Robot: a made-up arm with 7 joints.
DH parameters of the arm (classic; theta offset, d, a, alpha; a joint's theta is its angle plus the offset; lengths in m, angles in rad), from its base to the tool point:
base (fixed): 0 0.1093 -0.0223 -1.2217
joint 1: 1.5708 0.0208 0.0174 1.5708
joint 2: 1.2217 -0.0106 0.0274 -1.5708
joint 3: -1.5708 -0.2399 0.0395 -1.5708
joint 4: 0 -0.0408 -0.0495 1.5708
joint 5: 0 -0.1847 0.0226 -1.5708
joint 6: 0 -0.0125 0.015 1.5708
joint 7: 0.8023 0 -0.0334 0
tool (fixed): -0.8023 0.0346 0 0
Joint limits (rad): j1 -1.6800..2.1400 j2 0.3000..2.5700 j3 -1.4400..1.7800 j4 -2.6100..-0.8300 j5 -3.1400..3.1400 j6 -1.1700..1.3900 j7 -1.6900..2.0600
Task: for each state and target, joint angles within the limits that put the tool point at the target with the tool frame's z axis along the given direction. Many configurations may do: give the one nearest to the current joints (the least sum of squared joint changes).
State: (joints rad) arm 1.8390 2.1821 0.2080 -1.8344 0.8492 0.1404 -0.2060
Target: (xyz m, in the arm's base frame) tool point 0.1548 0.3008 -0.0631 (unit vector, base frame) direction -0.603 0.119 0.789
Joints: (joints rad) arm 2.1075 2.5700 0.9132 -1.0690 0.9469 -0.4255 -0.4380
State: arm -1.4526 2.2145 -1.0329 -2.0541 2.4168 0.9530 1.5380
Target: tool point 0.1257 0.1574 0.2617 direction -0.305 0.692 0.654
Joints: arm -1.4734 2.1754 -1.1687 -2.5226 2.5765 0.7405 1.4501
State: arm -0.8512 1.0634 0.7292 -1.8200 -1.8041 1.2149 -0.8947
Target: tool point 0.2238 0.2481 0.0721 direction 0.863 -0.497 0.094
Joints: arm -0.5290 0.3900 1.2025 -2.0737 -1.6963 1.3900 -0.9509
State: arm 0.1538 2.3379 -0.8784 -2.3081 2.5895 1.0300 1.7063
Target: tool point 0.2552 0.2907 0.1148 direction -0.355 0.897 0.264
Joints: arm -0.4235 1.6110 -0.5214 -1.8722 2.9251 0.7667 1.8196
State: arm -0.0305 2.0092 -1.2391 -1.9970 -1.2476 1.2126 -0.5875
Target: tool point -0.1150 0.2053 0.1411 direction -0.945 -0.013 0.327
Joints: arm 0.2003 2.5686 -1.4400 -2.6100 -1.5059 1.3575 -1.2779
